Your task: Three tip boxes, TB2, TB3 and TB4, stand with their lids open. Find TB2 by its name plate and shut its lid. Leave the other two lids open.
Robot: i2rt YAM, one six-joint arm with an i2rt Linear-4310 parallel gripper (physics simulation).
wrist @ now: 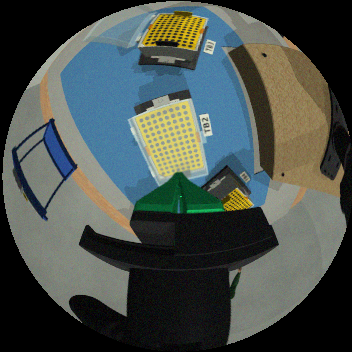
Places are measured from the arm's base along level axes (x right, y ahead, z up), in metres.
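Pixels of known places: gripper, between the fingertips: [178, 176].
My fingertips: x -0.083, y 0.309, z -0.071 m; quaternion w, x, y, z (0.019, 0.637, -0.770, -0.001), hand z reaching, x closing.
For each thing: its top centre in the pictures, then the offset to it from my fingertips. "spot": a spot on its surface instead. Level surfaces: height alone.
- TB2, centre of its top: [179, 145] dy -0.007, dx +0.017, dz -0.045 m
- TB3, a spot on its surface: [175, 31] spot: dy -0.039, dx +0.216, dz -0.066 m
- TB4, centre of its top: [235, 210] dy -0.116, dx -0.174, dz -0.048 m
- blue mat, height of its surface: dz -0.123 m
TB2 [170, 137] stands in the middle of the wrist view, with its name plate [206, 125] to its right. A clear lid lies flat over its yellow tip grid, which looks pale through it. My green-tipped gripper [178, 176] is shut and empty, with its tips over the near edge of TB2; whether they touch the lid I cannot tell. TB3 [175, 31] is at the top, its clear lid [120, 31] open to the left. TB4 [237, 200] is at the lower right, partly hidden by the gripper; its lid cannot be made out.
A tan speckled block [300, 120] with a dark side stands at the right of the blue mat [90, 100]. A black object [332, 150] is at the right edge. A blue-framed item with a blue panel [59, 150] is at the left, beyond the wooden table edge [100, 197].
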